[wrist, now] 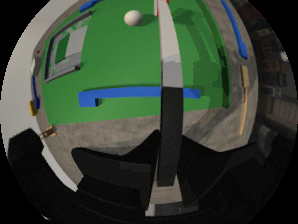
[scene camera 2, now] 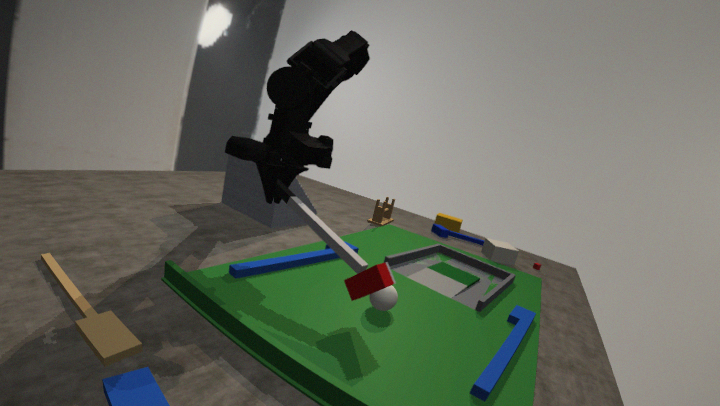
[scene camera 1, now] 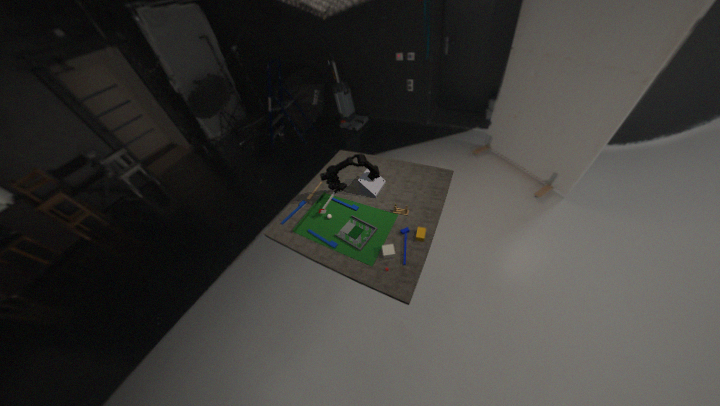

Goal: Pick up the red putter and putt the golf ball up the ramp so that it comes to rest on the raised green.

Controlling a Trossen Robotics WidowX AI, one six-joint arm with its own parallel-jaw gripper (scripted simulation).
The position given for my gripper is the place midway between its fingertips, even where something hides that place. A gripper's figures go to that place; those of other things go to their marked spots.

Labels:
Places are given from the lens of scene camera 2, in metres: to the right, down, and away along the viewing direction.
my gripper [scene camera 2: 272, 203]: -0.15, 0.00, 0.56
blue rail [scene camera 2: 240, 270]: -0.18, 0.10, 0.48
blue rail [scene camera 2: 522, 318]: 0.28, 0.20, 0.53
green mat [scene camera 2: 427, 342]: 0.09, 0.19, 0.43

